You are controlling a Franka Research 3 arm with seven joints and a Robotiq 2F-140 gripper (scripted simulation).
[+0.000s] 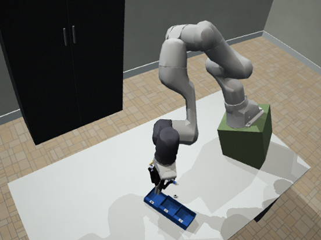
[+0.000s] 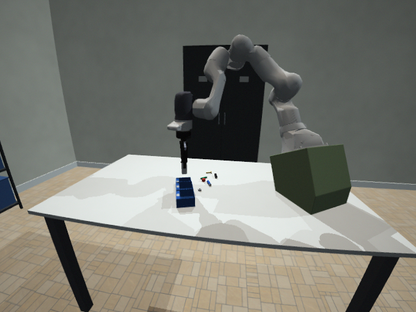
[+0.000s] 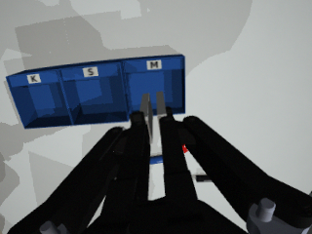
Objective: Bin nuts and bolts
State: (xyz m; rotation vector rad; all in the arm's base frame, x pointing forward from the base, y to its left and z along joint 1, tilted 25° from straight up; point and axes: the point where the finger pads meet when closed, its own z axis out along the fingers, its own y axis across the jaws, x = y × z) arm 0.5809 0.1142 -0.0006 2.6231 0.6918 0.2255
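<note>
Right now the blue bin is 90 mm below my hand, 80 mm to the left of it and 30 mm behind it. Also, from my hand: grey nut (110 mm below, 90 mm behind, 30 mm to the left); blue piece (130 mm behind, 100 mm below, 50 mm to the right); red piece (100 mm below, 90 mm behind, 80 mm to the right).
</note>
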